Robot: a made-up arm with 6 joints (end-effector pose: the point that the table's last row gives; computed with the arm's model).
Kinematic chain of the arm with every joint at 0, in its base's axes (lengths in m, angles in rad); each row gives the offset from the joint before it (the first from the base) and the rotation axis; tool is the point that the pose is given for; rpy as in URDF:
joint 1: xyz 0 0 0.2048 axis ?
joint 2: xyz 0 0 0 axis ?
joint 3: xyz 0.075 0 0.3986 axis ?
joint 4: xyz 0.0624 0 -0.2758 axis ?
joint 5: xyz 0 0 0 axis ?
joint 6: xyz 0.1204 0 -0.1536 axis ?
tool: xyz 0 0 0 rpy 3.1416 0 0
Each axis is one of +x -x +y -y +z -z.
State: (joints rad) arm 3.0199 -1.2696 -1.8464 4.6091 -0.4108 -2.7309
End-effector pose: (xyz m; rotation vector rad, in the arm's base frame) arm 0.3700 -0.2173 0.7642 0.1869 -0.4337 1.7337
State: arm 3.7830 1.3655 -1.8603 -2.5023 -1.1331 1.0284
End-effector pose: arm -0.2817 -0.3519 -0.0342 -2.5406 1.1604 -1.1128
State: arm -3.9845 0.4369 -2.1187 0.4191 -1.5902 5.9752
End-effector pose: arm -0.1975 0.3141 0.7504 -0.3903 0.2475 -1.1124
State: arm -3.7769 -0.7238 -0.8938 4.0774 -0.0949 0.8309
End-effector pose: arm -0.2331 0.0375 0.5554 0.7145 -1.6500 -1.4666
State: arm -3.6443 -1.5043 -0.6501 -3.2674 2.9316 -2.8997
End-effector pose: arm 0.3268 -0.2011 0.5652 0.8344 1.7599 -0.1167
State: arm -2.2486 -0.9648 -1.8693 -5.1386 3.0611 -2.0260
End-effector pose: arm 0.2520 0.1208 0.6220 -2.7508 -1.3469 -0.4306
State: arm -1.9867 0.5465 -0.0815 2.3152 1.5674 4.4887
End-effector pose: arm 0.0053 -0.2668 0.0772 -0.3846 2.2601 -1.5957
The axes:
joint 1: +z
joint 2: +y
joint 3: +y
joint 4: -z
joint 5: +y
joint 6: -z

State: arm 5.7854 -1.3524 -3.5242 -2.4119 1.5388 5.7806
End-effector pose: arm -0.6979 0.2657 0.1272 -0.0958 -2.7301 0.9992
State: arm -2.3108 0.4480 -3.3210 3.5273 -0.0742 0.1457
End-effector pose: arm -0.2393 -0.3354 0.9208 0.3766 0.0889 -1.7566
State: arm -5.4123 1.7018 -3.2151 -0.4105 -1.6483 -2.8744
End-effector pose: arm 0.3041 0.4502 0.2641 -0.4076 -0.1488 1.1490
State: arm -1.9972 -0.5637 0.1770 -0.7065 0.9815 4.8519
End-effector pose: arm -0.0522 -0.0195 0.1607 -2.4811 -0.0185 0.4693
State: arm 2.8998 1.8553 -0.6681 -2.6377 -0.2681 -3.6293
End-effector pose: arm 0.0110 -0.0807 -0.0563 0.3033 1.6987 -0.2883
